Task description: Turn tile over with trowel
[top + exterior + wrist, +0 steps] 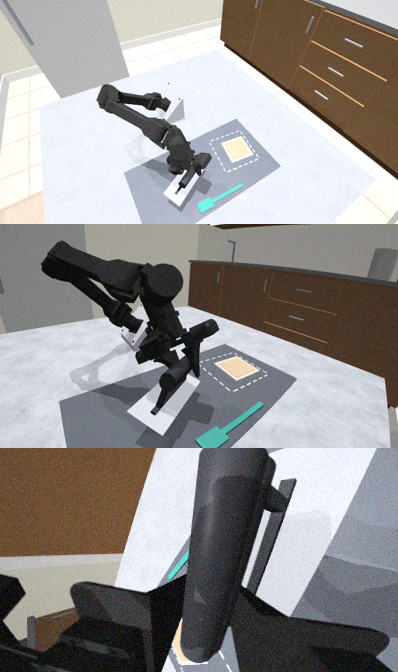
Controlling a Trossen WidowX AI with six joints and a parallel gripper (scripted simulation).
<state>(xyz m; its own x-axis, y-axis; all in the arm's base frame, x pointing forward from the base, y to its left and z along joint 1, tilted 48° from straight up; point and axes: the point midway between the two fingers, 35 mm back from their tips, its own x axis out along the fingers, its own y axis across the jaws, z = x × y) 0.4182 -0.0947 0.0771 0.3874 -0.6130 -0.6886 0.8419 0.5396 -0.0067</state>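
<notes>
The teal flat tool lies 100 mm ahead of my gripper tip, 30 mm to the left of it and 100 mm below it. From my gripper tip the other things lie so: grey mat: 40 mm behind, 70 mm to the left, 120 mm below; then tile: 20 mm behind, 270 mm to the left, 100 mm below.
</notes>
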